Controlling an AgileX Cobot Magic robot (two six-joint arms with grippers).
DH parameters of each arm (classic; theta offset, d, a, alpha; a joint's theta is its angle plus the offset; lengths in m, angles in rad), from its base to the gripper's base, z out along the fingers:
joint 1: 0 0.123 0 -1.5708
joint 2: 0.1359 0 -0.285 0
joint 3: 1.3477 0 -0.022 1.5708
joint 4: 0 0.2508 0 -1.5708
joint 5: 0 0 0.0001 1.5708
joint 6: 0 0.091 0 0
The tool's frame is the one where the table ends.
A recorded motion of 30 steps. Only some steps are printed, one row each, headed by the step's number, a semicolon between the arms.
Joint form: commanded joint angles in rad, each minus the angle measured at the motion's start. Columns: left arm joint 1, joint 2, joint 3, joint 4, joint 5, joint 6; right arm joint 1, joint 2, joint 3, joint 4, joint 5, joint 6.
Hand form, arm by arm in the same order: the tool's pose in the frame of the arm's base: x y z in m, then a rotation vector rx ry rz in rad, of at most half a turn. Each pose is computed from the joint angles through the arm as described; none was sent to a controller.
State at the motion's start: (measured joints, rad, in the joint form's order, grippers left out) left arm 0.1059 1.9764 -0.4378 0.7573 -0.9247 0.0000; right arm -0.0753 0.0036 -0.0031 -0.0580 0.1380 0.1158
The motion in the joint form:
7: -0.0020 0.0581 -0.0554 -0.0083 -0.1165 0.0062; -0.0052 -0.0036 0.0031 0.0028 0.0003 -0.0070
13: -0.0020 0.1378 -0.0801 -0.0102 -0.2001 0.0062; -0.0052 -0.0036 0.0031 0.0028 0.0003 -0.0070
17: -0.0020 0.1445 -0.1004 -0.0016 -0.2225 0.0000; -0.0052 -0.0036 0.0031 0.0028 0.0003 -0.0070
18: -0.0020 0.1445 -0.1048 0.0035 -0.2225 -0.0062; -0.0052 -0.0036 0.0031 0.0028 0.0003 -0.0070
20: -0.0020 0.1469 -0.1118 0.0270 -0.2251 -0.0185; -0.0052 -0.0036 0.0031 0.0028 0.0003 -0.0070
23: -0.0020 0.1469 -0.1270 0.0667 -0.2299 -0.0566; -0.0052 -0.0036 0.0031 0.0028 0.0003 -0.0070
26: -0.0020 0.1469 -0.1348 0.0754 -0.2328 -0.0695; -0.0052 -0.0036 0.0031 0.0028 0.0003 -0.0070
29: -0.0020 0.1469 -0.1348 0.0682 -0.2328 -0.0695; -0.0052 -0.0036 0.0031 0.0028 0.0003 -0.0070
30: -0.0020 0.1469 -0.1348 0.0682 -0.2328 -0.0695; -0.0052 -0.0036 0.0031 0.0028 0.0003 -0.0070
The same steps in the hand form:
7: 0.2784 -0.0247 0.0727 0.6936 1.9060 -0.3237; 0.0562 -0.0052 0.2006 0.1149 1.6177 -0.0265
13: 0.2833 -0.0265 0.0602 0.6601 1.8774 -0.3726; 0.0562 -0.0052 0.2006 0.1149 1.6177 -0.0265
17: 0.2887 -0.0271 0.0622 0.6583 1.8441 -0.3810; 0.0562 -0.0052 0.2006 0.1149 1.6177 -0.0265
18: 0.2897 -0.0273 0.0627 0.6585 1.8414 -0.3859; 0.0562 -0.0052 0.2006 0.1149 1.6177 -0.0265
20: 0.2903 -0.0287 0.0628 0.6708 1.8341 -0.4063; 0.0562 -0.0052 0.2006 0.1149 1.6177 -0.0265
23: 0.2925 -0.0309 0.0646 0.6778 1.8223 -0.4484; 0.0562 -0.0052 0.2006 0.1149 1.6177 -0.0265
26: 0.2943 -0.0313 0.0657 0.6757 1.8160 -0.4590; 0.0562 -0.0052 0.2006 0.1149 1.6177 -0.0265
29: 0.2947 -0.0308 0.0657 0.6685 1.8175 -0.4549; 0.0562 -0.0052 0.2006 0.1149 1.6177 -0.0265
30: 0.2947 -0.0308 0.0657 0.6685 1.8175 -0.4549; 0.0562 -0.0052 0.2006 0.1149 1.6177 -0.0265

